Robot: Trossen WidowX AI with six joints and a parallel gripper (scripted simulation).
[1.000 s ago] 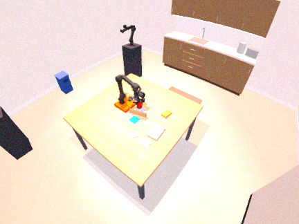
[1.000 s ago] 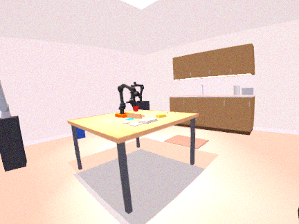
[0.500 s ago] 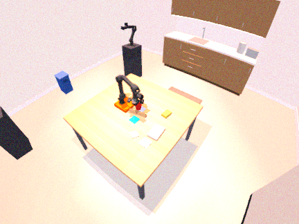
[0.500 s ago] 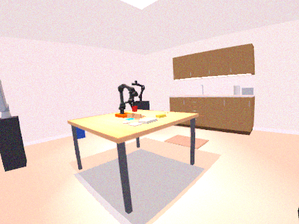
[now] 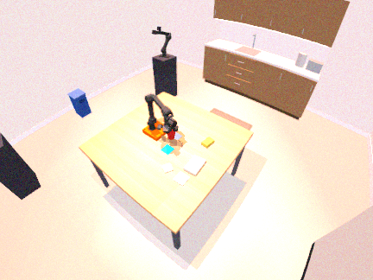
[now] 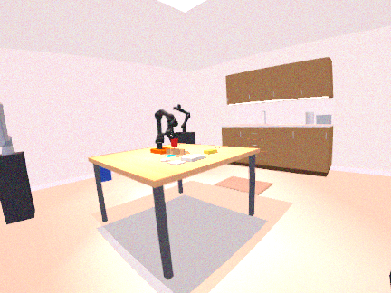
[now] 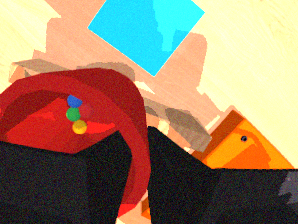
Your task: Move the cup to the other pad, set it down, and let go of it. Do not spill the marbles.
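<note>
My gripper tip is 50 mm short of the cyan pad, 60 mm to the left of it and 130 mm above it. The rest, counted from my gripper tip: red cup: 30 mm ahead, 20 mm to the left.
</note>
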